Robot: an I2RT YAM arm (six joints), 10 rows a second.
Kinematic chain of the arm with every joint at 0, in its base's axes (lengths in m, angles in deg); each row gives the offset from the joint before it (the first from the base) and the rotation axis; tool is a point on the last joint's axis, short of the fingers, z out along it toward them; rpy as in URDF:
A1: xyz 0 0 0.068 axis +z
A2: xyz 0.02 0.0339 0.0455 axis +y
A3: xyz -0.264 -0.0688 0 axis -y
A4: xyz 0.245 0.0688 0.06 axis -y
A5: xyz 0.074 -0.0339 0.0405 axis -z
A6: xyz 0.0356 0 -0.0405 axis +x
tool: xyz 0 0 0 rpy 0 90 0
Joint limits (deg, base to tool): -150..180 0..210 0..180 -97..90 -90..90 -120..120
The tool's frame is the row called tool.
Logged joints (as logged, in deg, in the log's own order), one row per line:
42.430, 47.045, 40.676, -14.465, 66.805, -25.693
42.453, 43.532, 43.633, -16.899, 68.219, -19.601
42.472, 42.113, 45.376, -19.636, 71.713, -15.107
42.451, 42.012, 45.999, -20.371, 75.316, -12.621
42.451, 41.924, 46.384, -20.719, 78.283, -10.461
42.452, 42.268, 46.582, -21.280, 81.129, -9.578
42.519, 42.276, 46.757, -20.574, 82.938, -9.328
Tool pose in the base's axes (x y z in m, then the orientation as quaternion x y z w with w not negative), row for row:
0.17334, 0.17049, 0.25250, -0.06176, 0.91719, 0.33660, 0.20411
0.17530, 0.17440, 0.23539, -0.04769, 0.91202, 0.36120, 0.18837
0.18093, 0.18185, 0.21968, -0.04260, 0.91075, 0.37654, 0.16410
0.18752, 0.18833, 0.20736, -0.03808, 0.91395, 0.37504, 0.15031
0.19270, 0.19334, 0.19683, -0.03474, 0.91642, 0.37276, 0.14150
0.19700, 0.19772, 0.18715, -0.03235, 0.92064, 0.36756, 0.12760
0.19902, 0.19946, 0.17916, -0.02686, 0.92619, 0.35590, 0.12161
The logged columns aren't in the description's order. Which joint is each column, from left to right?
Columns, left to right: A1, A3, A6, A5, A2, A4.
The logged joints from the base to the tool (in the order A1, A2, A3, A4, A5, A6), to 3 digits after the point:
42.430, 66.805, 47.045, -25.693, -14.465, 40.676
42.453, 68.219, 43.532, -19.601, -16.899, 43.633
42.472, 71.713, 42.113, -15.107, -19.636, 45.376
42.451, 75.316, 42.012, -12.621, -20.371, 45.999
42.451, 78.283, 41.924, -10.461, -20.719, 46.384
42.452, 81.129, 42.268, -9.578, -21.280, 46.582
42.519, 82.938, 42.276, -9.328, -20.574, 46.757

